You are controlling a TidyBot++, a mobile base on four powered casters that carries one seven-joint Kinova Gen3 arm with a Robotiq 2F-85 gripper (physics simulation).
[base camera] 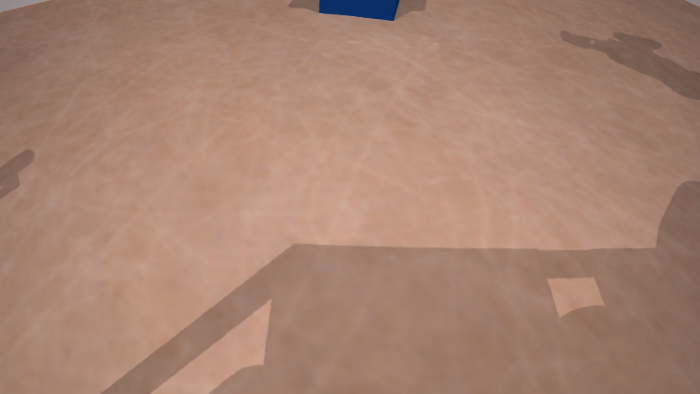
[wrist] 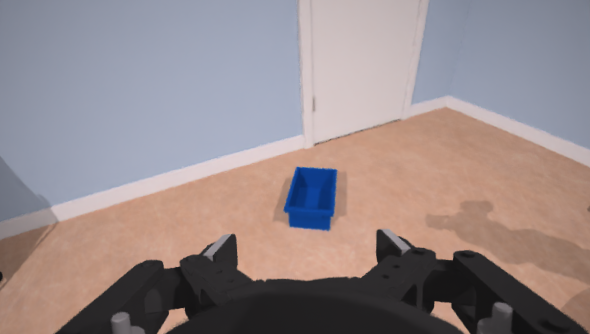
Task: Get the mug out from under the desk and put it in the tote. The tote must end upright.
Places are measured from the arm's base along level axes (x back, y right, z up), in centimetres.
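Pixels of known places: gripper, fingertip midpoint: (wrist: 306,247).
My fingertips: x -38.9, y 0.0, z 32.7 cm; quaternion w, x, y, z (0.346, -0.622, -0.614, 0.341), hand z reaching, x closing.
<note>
Behind a point stands the place of what it marks.
A blue tote (base camera: 358,7) @(x -104.8, y 2.8, z -37.3 cm) (wrist: 309,219) @(x -104.9, y 2.5, z -33.8 cm) stands upright on the floor. In the wrist view it is a little above the middle of the space between the fingers, with its open top and inside showing; in the base camera view the lower part of its near side shows at the top edge. My gripper (wrist: 306,247) @(x -38.9, y 0.0, z 32.7 cm) is open, with its fingers wide apart and no object between them. It is well short of the tote and above the floor. The mug and the desk do not show in either view.
A white door (wrist: 362,65) @(x -190.4, y 40.2, z 6.3 cm) stands in the blue wall (wrist: 150,90) @(x -142.0, y -66.4, z 13.2 cm) behind the tote. A white baseboard (wrist: 200,167) @(x -145.7, y -55.4, z -32.6 cm) runs along the wall, and a room corner is at the right. Shadows of the robot and arm lie on the floor (base camera: 350,150) @(x -54.9, y 1.4, z -39.6 cm) (wrist: 150,220) @(x -113.0, y -72.7, z -39.6 cm).
</note>
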